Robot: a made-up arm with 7 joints.
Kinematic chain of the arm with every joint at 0, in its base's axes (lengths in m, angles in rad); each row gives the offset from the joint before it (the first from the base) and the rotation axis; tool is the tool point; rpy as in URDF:
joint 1: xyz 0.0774 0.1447 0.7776 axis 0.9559 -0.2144 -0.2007
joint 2: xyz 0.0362 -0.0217 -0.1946 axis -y
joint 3: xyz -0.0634 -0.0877 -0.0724 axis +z
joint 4: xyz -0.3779 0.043 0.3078 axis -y
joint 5: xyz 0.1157 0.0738 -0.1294 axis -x
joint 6: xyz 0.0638 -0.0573 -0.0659 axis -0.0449 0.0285 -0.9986
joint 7: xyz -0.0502 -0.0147 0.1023 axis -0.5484 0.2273 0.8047
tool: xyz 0.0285 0.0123 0.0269 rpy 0 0 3.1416
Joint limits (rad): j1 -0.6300..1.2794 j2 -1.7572..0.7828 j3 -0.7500..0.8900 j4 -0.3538..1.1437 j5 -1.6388..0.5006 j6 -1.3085..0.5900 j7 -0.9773..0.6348
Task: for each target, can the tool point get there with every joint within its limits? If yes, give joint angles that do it. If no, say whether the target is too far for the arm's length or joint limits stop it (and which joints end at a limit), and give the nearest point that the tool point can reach.
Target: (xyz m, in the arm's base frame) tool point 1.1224 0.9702 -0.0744
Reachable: no: too far | nearest point 0.5288 0.2489 0.5918 | short by 1.147 m
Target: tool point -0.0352 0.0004 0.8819
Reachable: yes | joints -0.4819 -0.1170 0.6451 0.6851 -1.2790 -0.8500 0.1755
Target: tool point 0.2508 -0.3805 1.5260
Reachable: no: joint limits stop it (at a limit: joint 3, joint 4, joint 5, joint 7) | nearest point 0.1869 -0.0993 1.1087 | short by 0.507 m
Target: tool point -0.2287 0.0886 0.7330
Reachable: yes | joints 0.1714 0.3876 -0.0987 0.8656 -0.4974 -0.3371 -0.2086
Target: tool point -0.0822 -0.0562 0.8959
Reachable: yes | joints -0.0185 -0.1360 0.6294 0.7987 -0.3949 -0.5736 0.1074
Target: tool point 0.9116 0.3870 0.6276
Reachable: no: joint limits stop it (at a limit: joint 2, joint 3, joint 4, joint 5, joint 6, joint 7) | nearest point 0.5572 0.2635 0.6901 | short by 0.380 m
